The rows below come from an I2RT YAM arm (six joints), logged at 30 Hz.
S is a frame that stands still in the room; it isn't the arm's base.
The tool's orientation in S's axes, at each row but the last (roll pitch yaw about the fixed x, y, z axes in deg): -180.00, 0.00, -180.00; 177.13, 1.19, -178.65; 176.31, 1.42, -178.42; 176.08, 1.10, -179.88; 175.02, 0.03, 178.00; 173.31, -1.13, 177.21; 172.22, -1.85, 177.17
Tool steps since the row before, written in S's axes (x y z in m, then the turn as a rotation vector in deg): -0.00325, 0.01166, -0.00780, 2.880, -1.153, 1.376; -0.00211, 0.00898, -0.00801, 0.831, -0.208, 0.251; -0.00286, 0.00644, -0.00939, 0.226, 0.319, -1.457; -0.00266, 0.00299, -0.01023, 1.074, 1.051, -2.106; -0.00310, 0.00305, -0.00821, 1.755, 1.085, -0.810; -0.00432, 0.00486, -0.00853, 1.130, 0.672, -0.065; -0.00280, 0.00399, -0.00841, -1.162, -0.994, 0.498
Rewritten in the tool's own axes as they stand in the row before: 0.00325, 0.01166, 0.00780, -2.880, -1.153, -1.376; 0.00206, 0.00862, 0.00841, -0.831, -0.216, -0.245; 0.00291, 0.00590, 0.00972, -0.199, 0.218, 1.479; 0.00285, 0.00229, 0.01036, -1.036, 0.901, 2.193; 0.00321, 0.00222, 0.00843, -1.716, 1.071, 0.907; 0.00438, 0.00361, 0.00910, -1.097, 0.716, 0.128; 0.00272, 0.00266, 0.00894, 1.127, -0.978, -0.600
